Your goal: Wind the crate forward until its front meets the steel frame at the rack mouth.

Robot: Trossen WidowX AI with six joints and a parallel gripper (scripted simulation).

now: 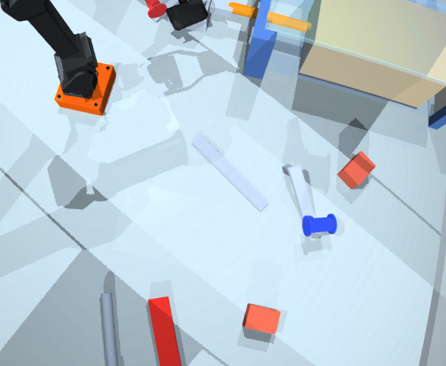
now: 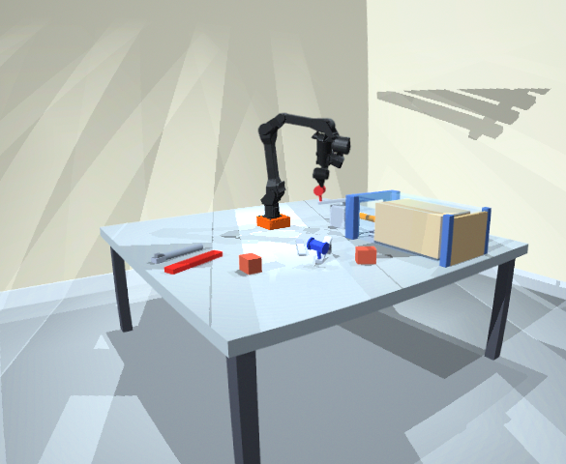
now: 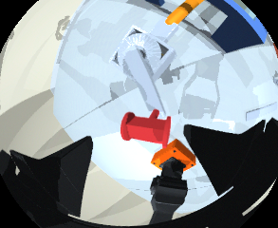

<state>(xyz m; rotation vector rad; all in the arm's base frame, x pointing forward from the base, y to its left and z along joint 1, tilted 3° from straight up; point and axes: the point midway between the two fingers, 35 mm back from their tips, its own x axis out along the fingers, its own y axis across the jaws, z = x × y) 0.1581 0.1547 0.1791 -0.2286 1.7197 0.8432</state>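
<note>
Right now my gripper tip is 50 mm above the red knob and 20 mm past it. Also, from my gripper tip: round winch 160 mm below, 80 mm to the left, 30 mm ahead; grey crank handle 80 mm below, 30 mm to the left, 10 mm ahead; blue steel frame 200 mm ahead, 90 mm below, 70 mm to the left.
</note>
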